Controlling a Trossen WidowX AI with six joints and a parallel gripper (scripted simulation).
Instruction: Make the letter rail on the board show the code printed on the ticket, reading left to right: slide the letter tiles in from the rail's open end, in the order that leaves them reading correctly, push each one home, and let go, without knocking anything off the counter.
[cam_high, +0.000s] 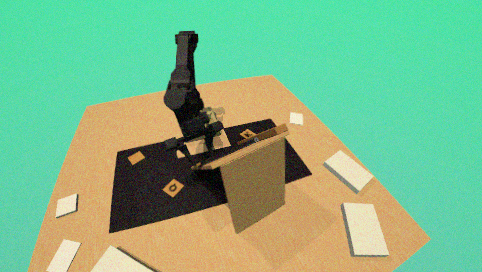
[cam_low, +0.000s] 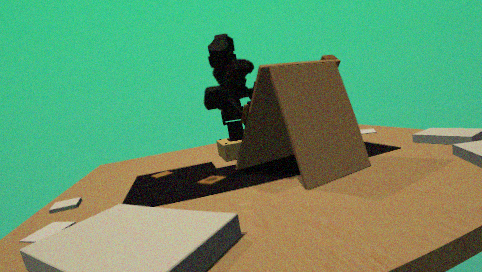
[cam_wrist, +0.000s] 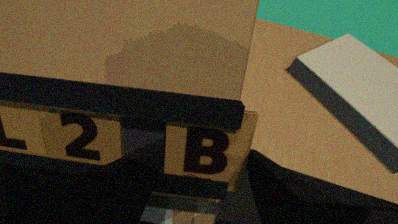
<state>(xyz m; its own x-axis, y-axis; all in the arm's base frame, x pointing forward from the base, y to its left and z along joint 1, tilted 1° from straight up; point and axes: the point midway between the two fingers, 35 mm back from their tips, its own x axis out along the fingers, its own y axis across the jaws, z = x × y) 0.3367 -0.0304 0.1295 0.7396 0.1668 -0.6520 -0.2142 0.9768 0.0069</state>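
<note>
Now: gripper tip 70 mm past the white ticket, 50 mm to the right of it and 70 mm above it. From my gripper tip the other things lie so: black mat 160 mm behind, 30 mm to the left, 160 mm below.
</note>
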